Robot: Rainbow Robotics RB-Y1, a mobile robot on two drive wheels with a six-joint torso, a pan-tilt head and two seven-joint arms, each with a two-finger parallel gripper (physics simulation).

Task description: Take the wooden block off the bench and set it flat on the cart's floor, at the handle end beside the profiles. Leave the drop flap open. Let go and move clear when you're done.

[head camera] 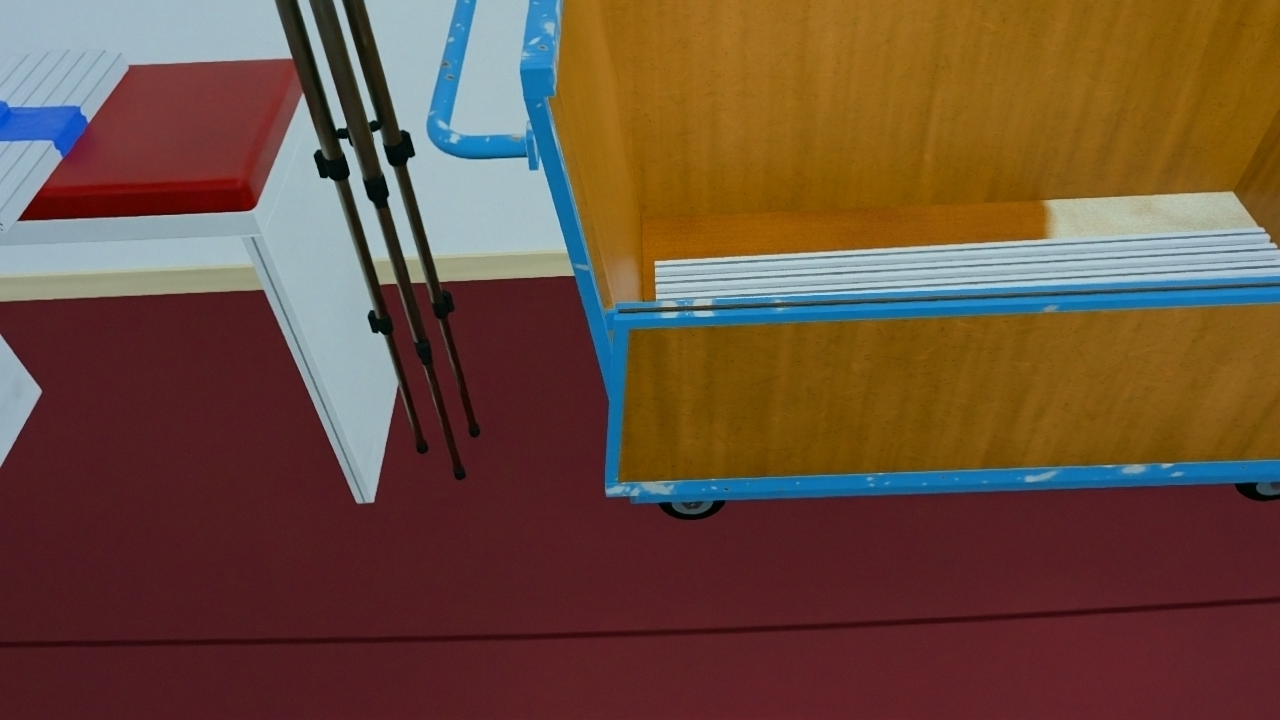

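The blue-framed wooden cart stands at the right, its blue tube handle at its left end. White ribbed profiles lie lengthwise inside it. Behind them shows a strip of orange-brown cart floor, with a pale area at its right end. The blue-edged drop flap hangs down at the front, below the opening. A white bench with a red cushion stands at the left. The wooden block does not show in the head view. Neither of my grippers is in view.
A bundle of thin dark tripod legs stands between the bench and the cart. Pale ribbed pieces with a blue band lie on the bench cushion at the far left. A white corner shows at the left edge. A cart wheel shows below the flap.
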